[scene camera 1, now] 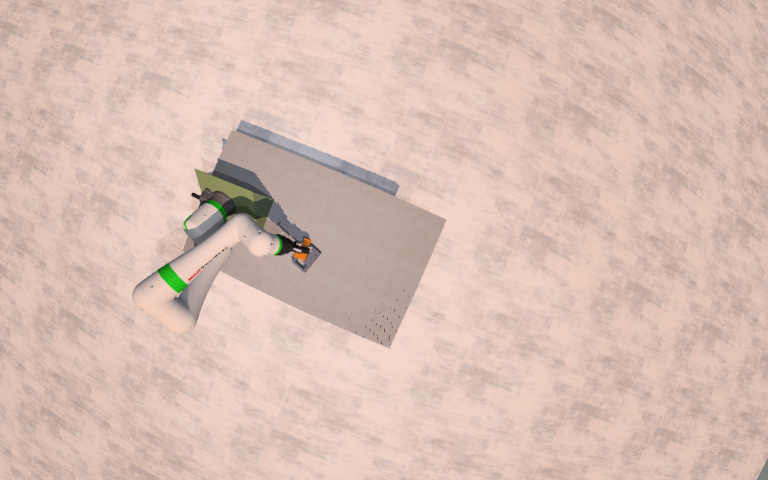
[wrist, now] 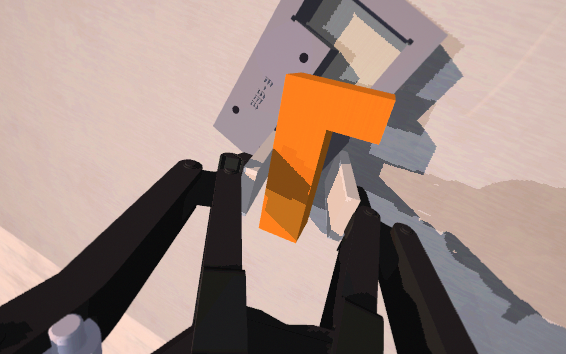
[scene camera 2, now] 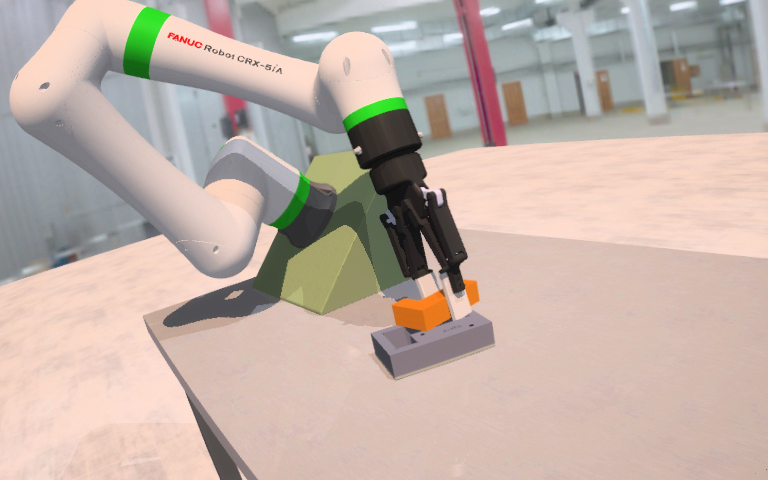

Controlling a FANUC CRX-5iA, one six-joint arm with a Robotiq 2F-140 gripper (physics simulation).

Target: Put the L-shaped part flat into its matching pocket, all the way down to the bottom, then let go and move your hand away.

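Frame: origin at the arm's base, x ahead, y left, z up, level; millimetres.
Seen in the pictures: gripper, between the fingertips: point(scene camera 1: 307, 247) point(wrist: 304, 158) point(scene camera 2: 451, 319); arm's base, origin of its link: point(scene camera 1: 224, 202) point(scene camera 2: 314, 216).
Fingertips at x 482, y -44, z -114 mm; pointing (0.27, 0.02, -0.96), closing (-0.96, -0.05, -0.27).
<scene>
Offsets run from my fingertips to a thing's top centre. Level surfaces: height alone.
The orange L-shaped part {dx -16, dy -9, dz +40 mm} point(scene camera 1: 300, 256) point(scene camera 2: 425, 314) point(wrist: 310, 115) is above the grey block {dx +16, dy -49, dz +11 mm} point(scene camera 1: 311, 260) point(scene camera 2: 444, 350) point(wrist: 270, 60) with the pocket. My gripper point(scene camera 1: 303, 249) point(scene camera 2: 441, 294) point(wrist: 304, 158) is shut on the part's long leg, one pale pad on each side. In the wrist view the part is turned relative to the pocket's outline. Its bend covers some of the pocket, and the far end of the leg sticks out past the block. The part is not in the pocket. Part of the pocket shows open. Whether the part's underside touches the rim is hidden.
The block stands on the brown table {dz -26 mm} point(scene camera 1: 368, 254) point(scene camera 2: 566, 339). The green wedge-sided pedestal point(scene camera 1: 237, 186) point(scene camera 2: 328, 271) carries the arm's base behind the block. A grey strip point(scene camera 1: 317, 151) runs along one long table edge.
</scene>
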